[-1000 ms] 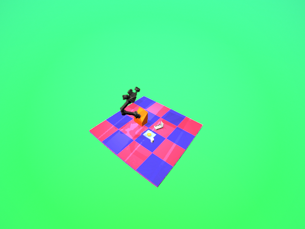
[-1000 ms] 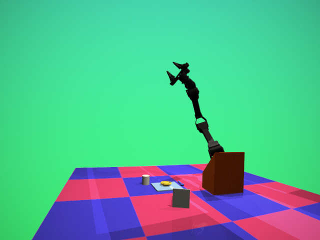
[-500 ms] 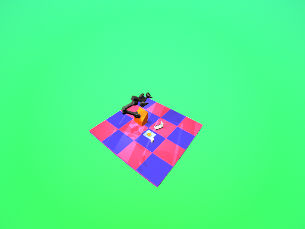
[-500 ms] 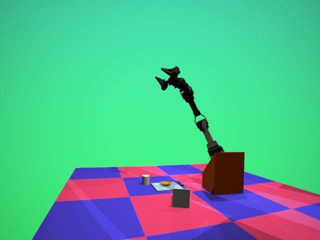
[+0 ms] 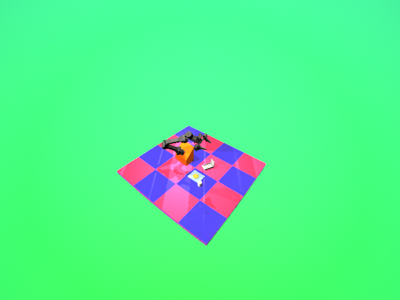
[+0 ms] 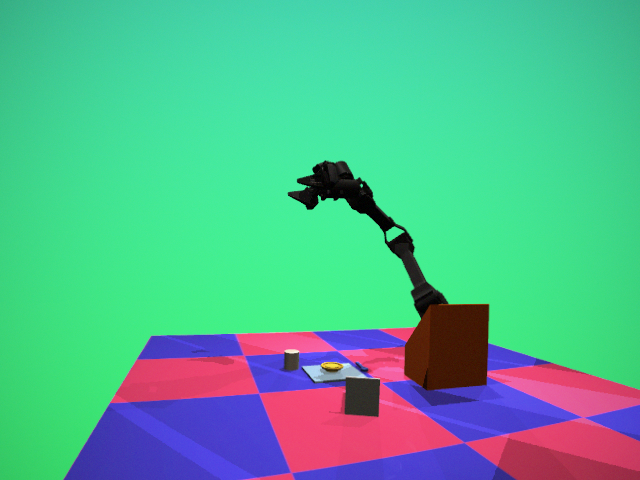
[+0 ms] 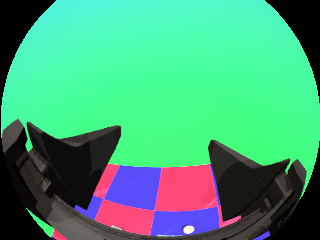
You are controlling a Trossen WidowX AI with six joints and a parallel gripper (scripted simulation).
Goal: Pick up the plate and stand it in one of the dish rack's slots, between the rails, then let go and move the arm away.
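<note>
My gripper tip is 13 cm past the plate, 1 cm to the left of it and 51 cm above it. Round my gripper tip: cup 2 cm behind, 5 cm to the right, 50 cm below; then pale blue mat 14 cm behind, 52 cm below; then dish rack 16 cm behind, 21 cm to the left, 50 cm below.
</note>
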